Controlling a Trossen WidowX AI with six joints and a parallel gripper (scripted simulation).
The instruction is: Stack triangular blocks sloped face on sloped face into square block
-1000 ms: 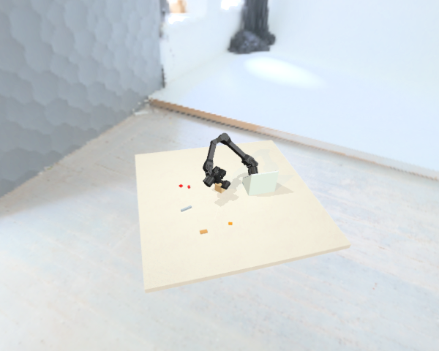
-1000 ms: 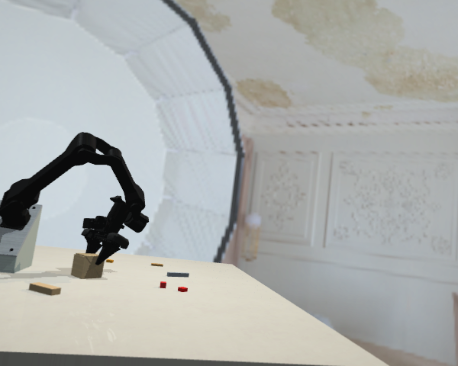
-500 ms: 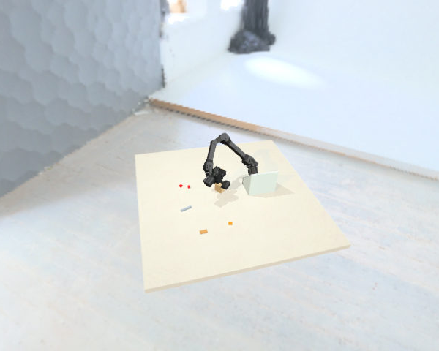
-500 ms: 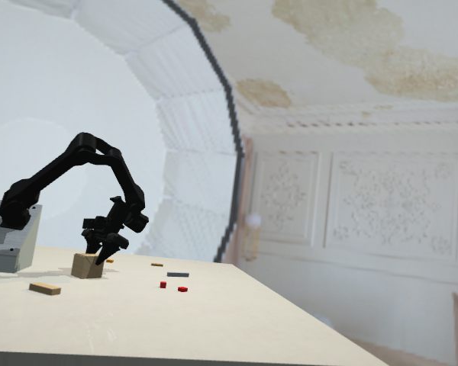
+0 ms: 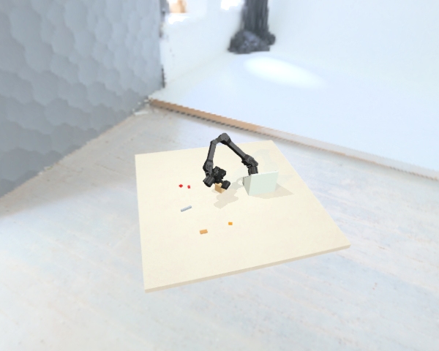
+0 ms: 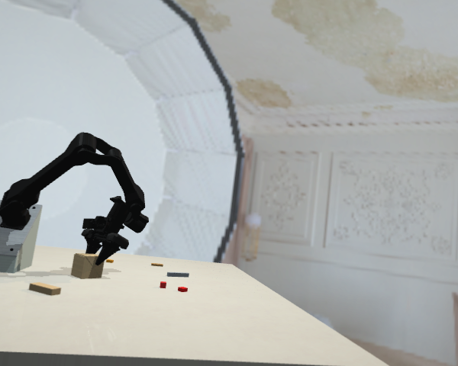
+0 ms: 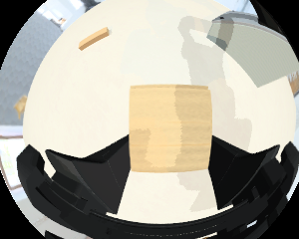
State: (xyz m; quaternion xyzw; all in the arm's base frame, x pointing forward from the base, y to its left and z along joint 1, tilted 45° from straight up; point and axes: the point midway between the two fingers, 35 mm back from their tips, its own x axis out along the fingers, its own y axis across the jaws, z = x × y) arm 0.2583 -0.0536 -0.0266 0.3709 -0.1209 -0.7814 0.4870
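The triangular block lies 20 mm to the right of my gripper tip, 20 mm below it and 20 mm behind it. From my gripper tip the other things lie so: dark grey bar: 280 mm ahead, 160 mm to the left, 30 mm below; then flat tan block: 250 mm to the right, 50 mm behind, 30 mm below.
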